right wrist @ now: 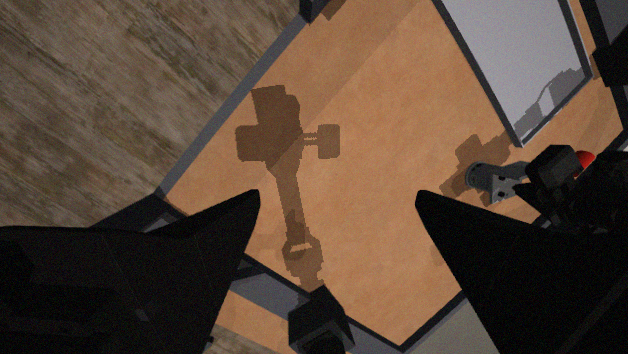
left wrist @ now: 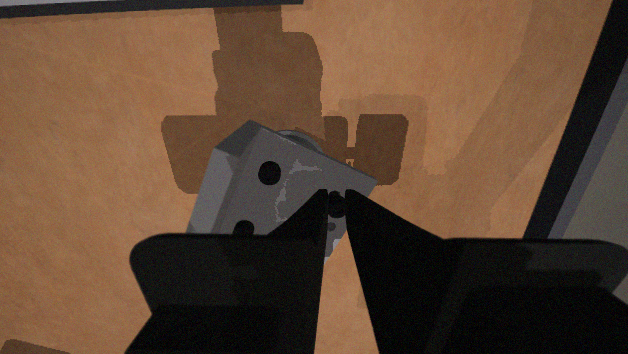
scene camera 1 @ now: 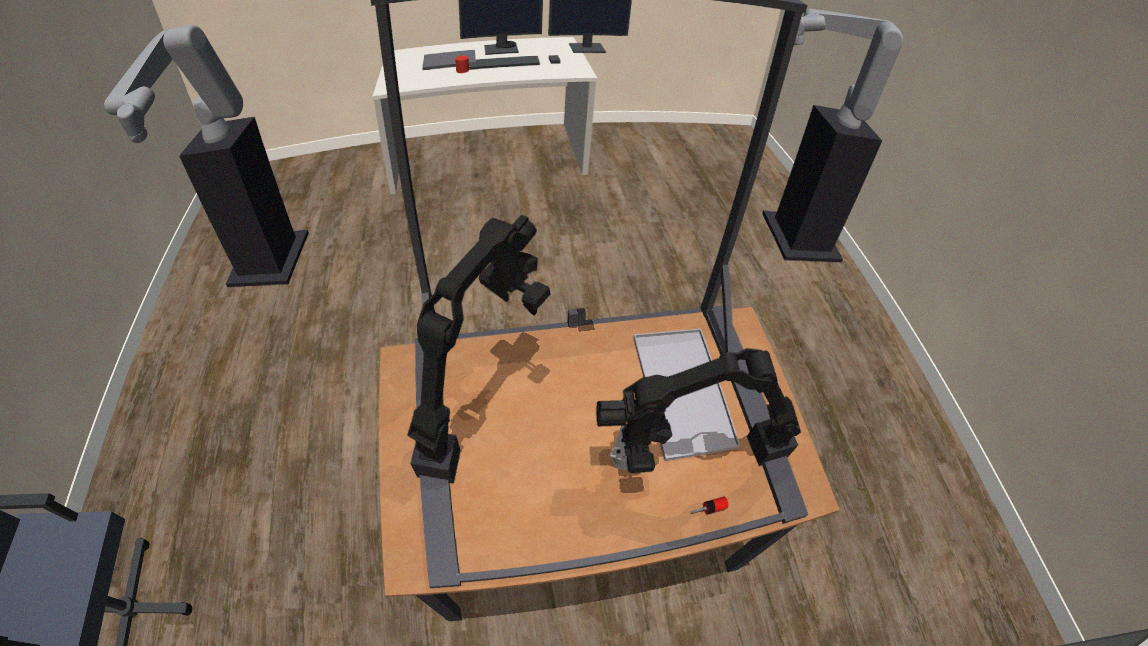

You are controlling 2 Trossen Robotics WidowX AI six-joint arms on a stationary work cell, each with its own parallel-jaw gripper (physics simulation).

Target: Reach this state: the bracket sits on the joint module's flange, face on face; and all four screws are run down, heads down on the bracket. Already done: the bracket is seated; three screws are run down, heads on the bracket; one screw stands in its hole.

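Pixels of known places: left gripper, between the fingertips: [right wrist: 515,189] [left wrist: 335,197] [scene camera 1: 631,456]; right gripper, between the fingertips: [right wrist: 337,197] [scene camera 1: 520,307]; left arm's base, origin of its link: [scene camera 1: 777,434]; right arm's base, origin of its link: [right wrist: 323,346] [scene camera 1: 433,449].
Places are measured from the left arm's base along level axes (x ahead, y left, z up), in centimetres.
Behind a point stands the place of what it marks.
The grey bracket [left wrist: 312,182] {x 39.9, y -5.4, z -1.2 cm} [right wrist: 506,186] {x 42.0, y -6.4, z -1.2 cm} lies face on face on the joint module [left wrist: 300,137] {x 38.9, y -5.5, z -6.9 cm} [right wrist: 476,175] {x 42.8, y -9.3, z -5.4 cm}, whose round rim shows past its edge. Dark round screw heads [left wrist: 269,172] {x 38.9, y -7.3, z -0.9 cm} [left wrist: 244,228] {x 41.5, y -9.1, z -0.6 cm} show on the bracket, the lower one partly covered by a finger. My left gripper [left wrist: 335,197] {x 41.0, y -4.3, z -1.1 cm} points down at the bracket and is shut on a screw [left wrist: 337,206] {x 41.1, y -4.4, z -0.4 cm}, whose dark head shows between the fingertips. The fourth screw is hidden behind the left finger. My right gripper [right wrist: 337,197] {x 61.9, y -41.4, z 17.8 cm} [scene camera 1: 515,289] {x 61.9, y -41.4, z 17.8 cm} is open and empty, raised over the far left of the table.
A red and black screwdriver [scene camera 1: 715,504] {x 22.6, y 13.0, z -4.5 cm} lies near the front right edge of the table; its red handle shows partly behind the left arm in the right wrist view. A pale tray [scene camera 1: 641,360] {x 28.0, y -36.0, z -6.3 cm} [right wrist: 477,75] {x 29.1, y -23.8, z -7.5 cm} lies beneath the left arm. Dark frame posts and rails border the table.
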